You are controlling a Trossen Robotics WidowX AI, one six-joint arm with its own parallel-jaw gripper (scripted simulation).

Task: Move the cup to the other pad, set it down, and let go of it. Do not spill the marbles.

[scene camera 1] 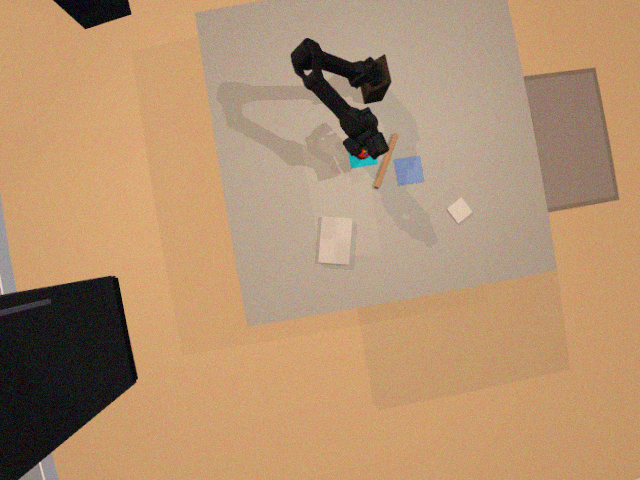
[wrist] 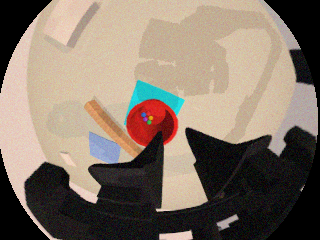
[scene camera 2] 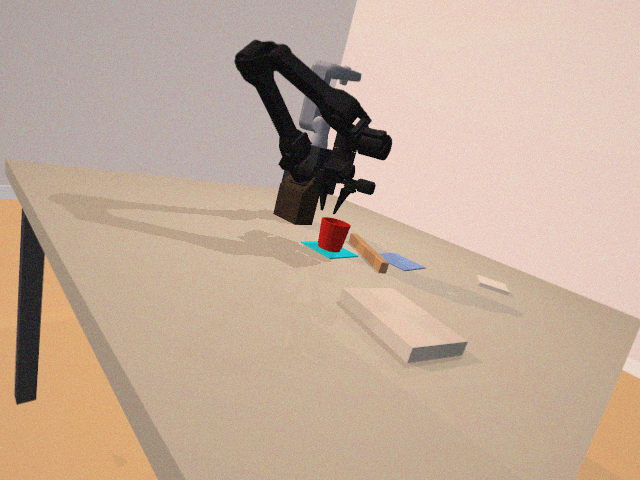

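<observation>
My gripper (scene camera 2: 327, 212) is visible to me in scene camera 2, and the wrist view shows me the gripper too (wrist: 173, 132). There is a red cup (scene camera 2: 333, 232), which I also see in the wrist view (wrist: 164, 120). A thick white slab (scene camera 2: 412, 333) is part of the scene as well, and scene camera 1 shows it too (scene camera 1: 335, 238). Finally, the wrist view gives me a wooden bar (wrist: 106, 123).
</observation>
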